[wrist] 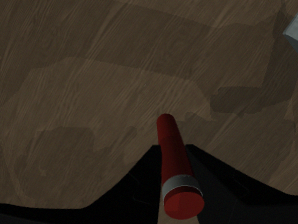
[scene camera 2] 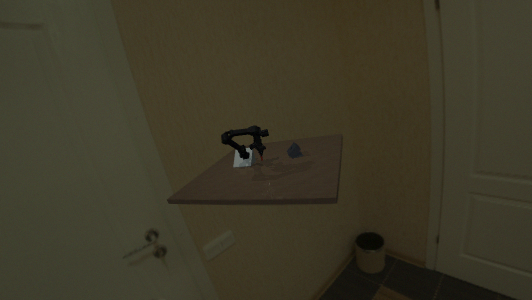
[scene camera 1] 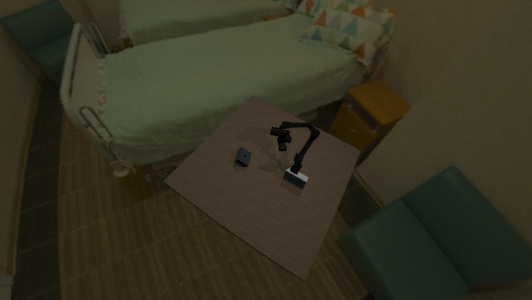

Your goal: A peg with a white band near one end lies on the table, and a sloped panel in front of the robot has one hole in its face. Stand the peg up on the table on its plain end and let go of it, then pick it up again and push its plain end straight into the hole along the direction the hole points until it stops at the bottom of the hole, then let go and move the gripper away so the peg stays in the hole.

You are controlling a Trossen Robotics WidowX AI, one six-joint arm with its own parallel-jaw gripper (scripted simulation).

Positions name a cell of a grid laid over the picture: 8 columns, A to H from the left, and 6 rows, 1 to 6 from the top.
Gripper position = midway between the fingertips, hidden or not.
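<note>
My gripper (wrist: E5) is carrying a red peg.
</note>
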